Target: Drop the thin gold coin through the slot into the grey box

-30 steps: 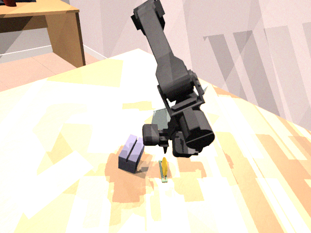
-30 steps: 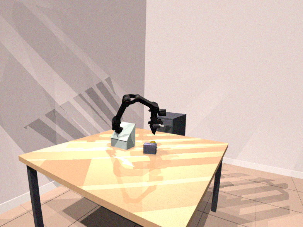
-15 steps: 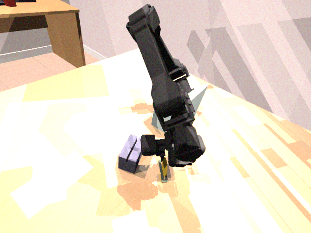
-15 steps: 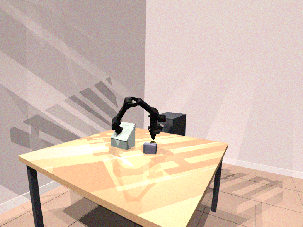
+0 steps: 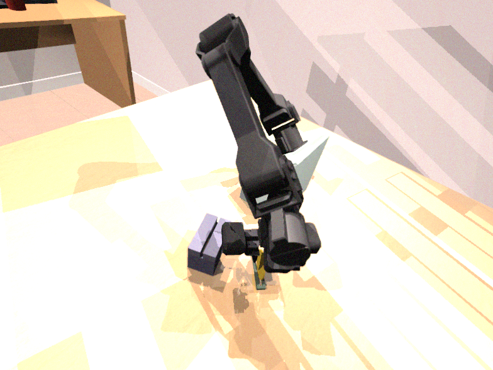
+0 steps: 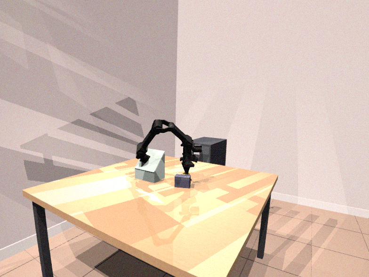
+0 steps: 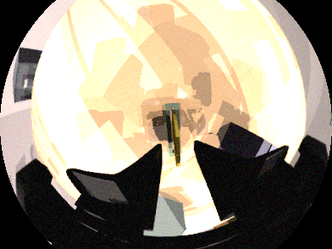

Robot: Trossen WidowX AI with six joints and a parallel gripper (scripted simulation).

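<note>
The gold coin is 2 cm below my gripper tip.
</note>
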